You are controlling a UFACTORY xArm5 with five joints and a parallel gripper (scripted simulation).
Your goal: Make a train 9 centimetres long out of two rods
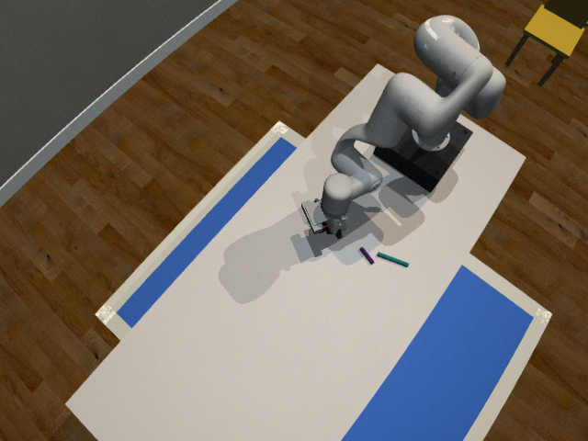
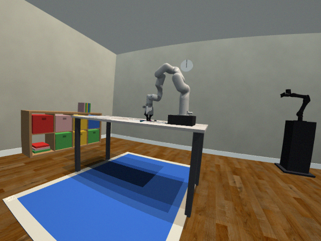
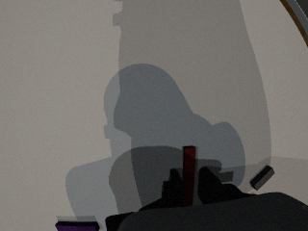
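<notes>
My hand is 2 cm above the red rod. Round my hand: blue rod 7 cm behind, 6 cm to the right, 2 cm below; grey rod 8 cm to the right, 4 cm behind, 2 cm below; magenta rod 4 cm behind, 2 cm to the left, 2 cm below.
</notes>
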